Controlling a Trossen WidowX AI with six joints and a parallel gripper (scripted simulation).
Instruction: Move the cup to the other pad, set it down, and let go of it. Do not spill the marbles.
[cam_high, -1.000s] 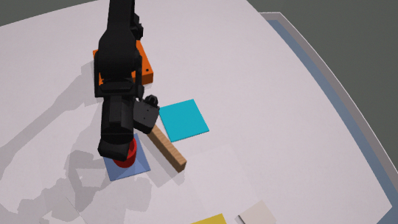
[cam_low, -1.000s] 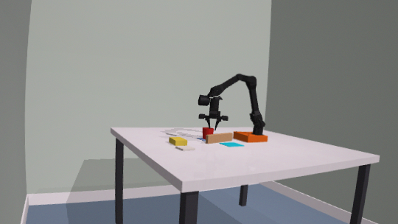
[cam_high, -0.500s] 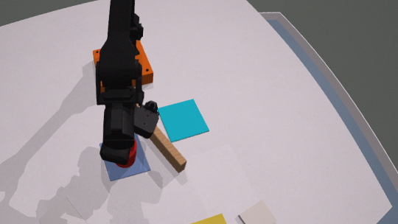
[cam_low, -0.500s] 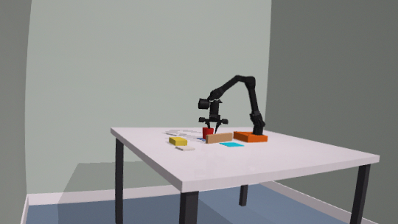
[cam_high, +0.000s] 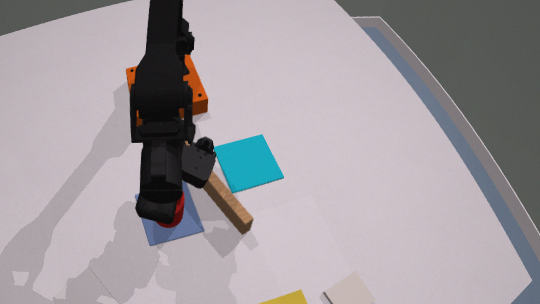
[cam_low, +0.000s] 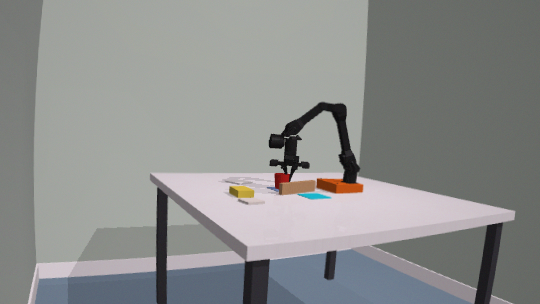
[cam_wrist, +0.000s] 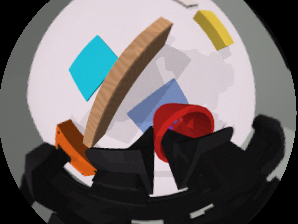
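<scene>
My gripper tip is now 50 mm above the blue pad, 20 mm to the left of it and 20 mm short of it. Also, from my gripper tip: yellow block (290 mm ahead, 60 mm to the left, 20 mm below); then wooden bar (80 mm to the left, 20 mm below); then red cup (20 mm to the right, 20 mm ahead).
</scene>
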